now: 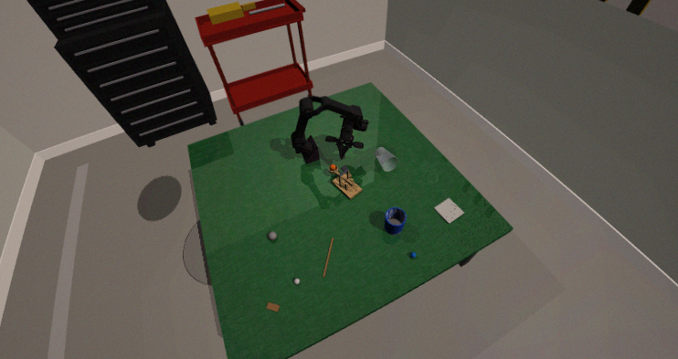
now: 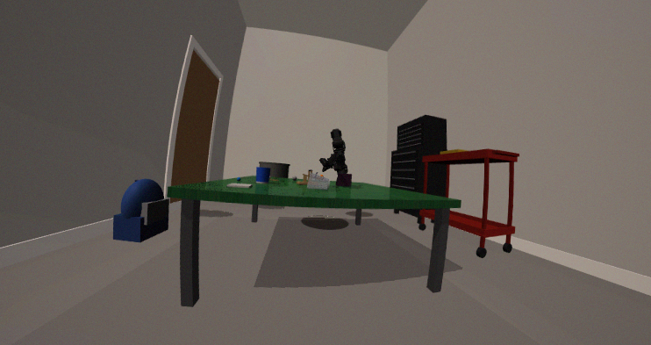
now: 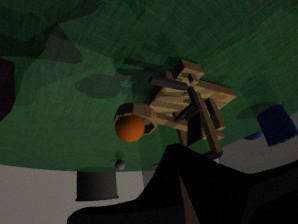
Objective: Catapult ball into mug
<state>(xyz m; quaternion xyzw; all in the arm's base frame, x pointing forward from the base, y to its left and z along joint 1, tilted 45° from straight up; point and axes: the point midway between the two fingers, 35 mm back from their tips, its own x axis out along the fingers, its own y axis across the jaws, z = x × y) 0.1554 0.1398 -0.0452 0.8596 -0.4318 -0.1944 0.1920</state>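
Right now the orange ball is 5 cm to the right of my gripper tip and 4 cm below it. From my gripper tip the other things lie so: wooden catapult (7 cm ahead, 2 cm to the right, 5 cm below); then blue mug (39 cm ahead, 9 cm to the left, 7 cm below); then wooden stick (41 cm ahead, 23 cm to the right, 10 cm below).
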